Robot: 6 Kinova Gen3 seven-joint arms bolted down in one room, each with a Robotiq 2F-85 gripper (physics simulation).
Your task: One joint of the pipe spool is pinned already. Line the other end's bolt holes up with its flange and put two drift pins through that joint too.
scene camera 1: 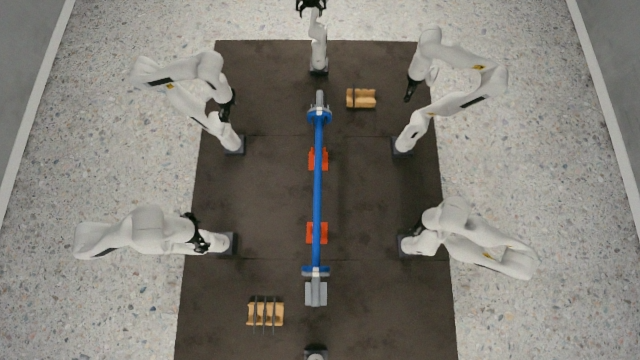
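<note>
The blue pipe spool point(317, 192) lies lengthwise over two orange supports. Its upper end meets a grey flange stub point(319, 98); small grey bits show beside that joint. Its lower blue flange point(306, 269) faces a grey flange on a stand point(309, 294). Bolt holes are too small to tell. A tan holder point(279, 315) at lower left bears three dark pins; another tan holder point(367, 98) at upper right bears one. The top-centre gripper point(310, 11) looks open. The upper-left gripper point(226, 111), upper-right gripper point(409, 95), lower-left gripper point(199, 239) and lower-right gripper point(416, 229) stand away from the spool, their openings unclear.
The orange supports point(324, 162) point(324, 234) stand under the pipe. Two arms stand along each side of the dark mat point(280, 200), and one at the top. A sixth arm's base point(316, 350) shows at the bottom edge; its gripper is not in view.
</note>
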